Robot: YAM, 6 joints.
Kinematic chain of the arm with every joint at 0, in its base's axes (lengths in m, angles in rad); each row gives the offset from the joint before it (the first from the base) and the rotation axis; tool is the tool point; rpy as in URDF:
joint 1: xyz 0 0 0.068 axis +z
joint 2: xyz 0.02 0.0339 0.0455 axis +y
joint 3: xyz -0.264 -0.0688 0 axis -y
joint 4: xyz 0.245 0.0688 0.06 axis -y
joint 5: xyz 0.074 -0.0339 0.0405 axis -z
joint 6: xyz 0.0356 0 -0.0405 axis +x
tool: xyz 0 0 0 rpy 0 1.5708 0
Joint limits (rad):
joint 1: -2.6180..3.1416
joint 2: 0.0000..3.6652
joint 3: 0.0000..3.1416
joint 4: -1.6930..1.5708
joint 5: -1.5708..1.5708
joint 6: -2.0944..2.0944
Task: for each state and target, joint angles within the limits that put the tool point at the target. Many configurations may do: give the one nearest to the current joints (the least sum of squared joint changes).
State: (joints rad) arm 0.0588 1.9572 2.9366 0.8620 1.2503 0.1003
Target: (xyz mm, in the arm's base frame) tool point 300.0 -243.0 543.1
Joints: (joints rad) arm -0.5894 2.4009 2.9195 1.2230 1.4279 0.1003
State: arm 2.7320 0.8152 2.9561 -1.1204 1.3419 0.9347
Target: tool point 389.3 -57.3 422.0
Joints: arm 2.9066 0.5152 2.9624 -1.4570 1.3725 0.9347
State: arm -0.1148 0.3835 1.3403 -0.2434 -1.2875 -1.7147
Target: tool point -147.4 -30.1 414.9
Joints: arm 0.4368 0.0000 1.1843 -0.4792 -1.4012 -1.7147
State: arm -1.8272 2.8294 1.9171 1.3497 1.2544 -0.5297
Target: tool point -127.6 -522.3 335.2
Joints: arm -1.7498 2.5228 2.2641 1.2355 1.1564 -0.5297
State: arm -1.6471 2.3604 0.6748 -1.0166 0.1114 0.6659
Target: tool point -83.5 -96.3 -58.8
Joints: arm -2.2153 2.6764 0.7542 -0.8413 0.2525 0.6659
